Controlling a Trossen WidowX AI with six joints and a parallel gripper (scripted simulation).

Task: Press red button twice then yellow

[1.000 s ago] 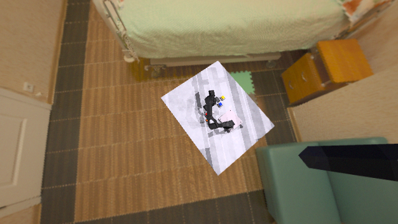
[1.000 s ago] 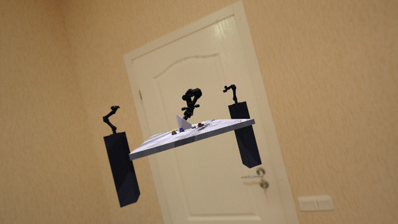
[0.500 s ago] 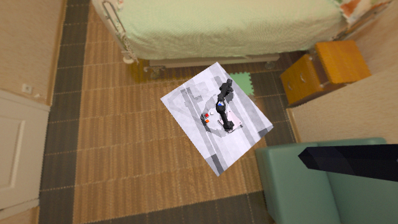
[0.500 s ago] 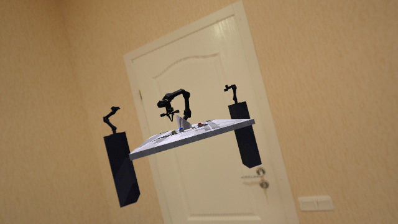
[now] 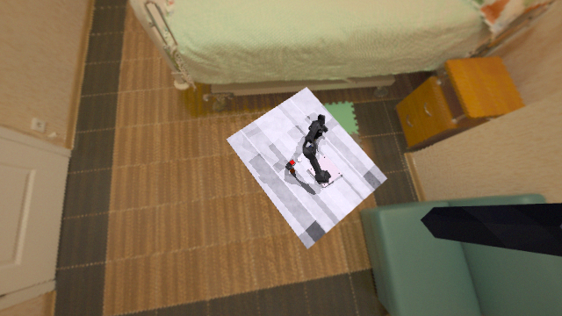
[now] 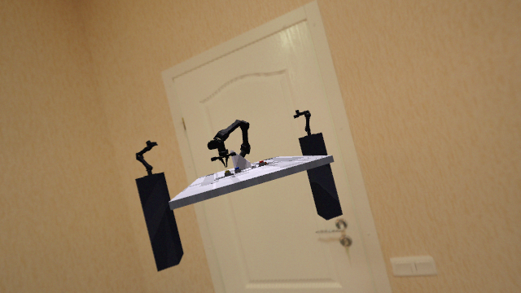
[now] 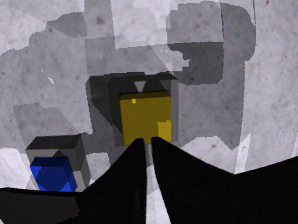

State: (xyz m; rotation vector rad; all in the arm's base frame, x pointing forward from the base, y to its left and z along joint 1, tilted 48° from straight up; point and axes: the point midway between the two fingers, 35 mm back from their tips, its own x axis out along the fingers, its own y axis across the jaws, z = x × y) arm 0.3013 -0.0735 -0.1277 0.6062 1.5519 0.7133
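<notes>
The yellow button is 30 mm below my gripper tip. Round my gripper tip: small orange piece (110 mm behind, 320 mm to the left, 50 mm below); then blue button (50 mm behind, 80 mm to the left, 30 mm below); then red button (60 mm behind, 280 mm to the left, 30 mm below).
</notes>
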